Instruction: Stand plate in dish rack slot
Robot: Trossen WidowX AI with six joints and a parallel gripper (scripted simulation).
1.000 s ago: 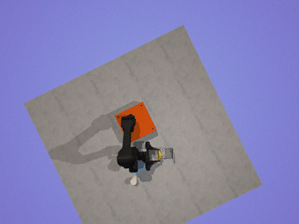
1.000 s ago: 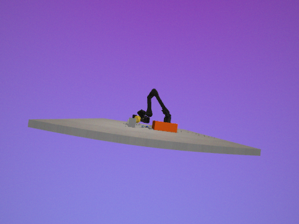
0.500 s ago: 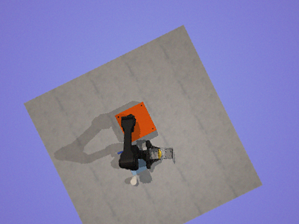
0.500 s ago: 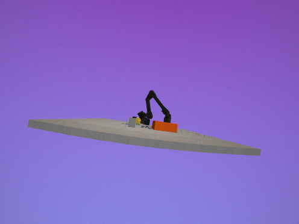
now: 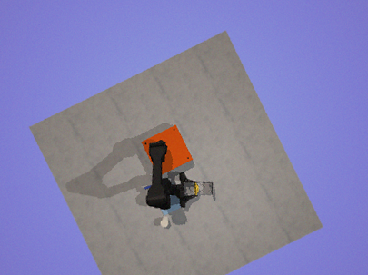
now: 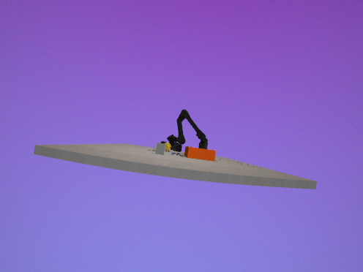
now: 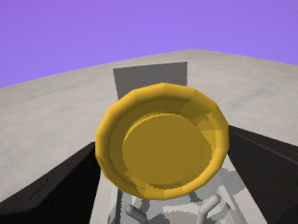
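Now: gripper tip 10 mm to the left of the yellow plate. The rest, counted from my gripper tip: light blue mat (10 mm behind, 180 mm to the right, 50 mm below); then blue utensil (130 mm behind, 230 mm to the right, 50 mm below); then grey dish rack (10 mm ahead, 20 mm to the left, 30 mm below).
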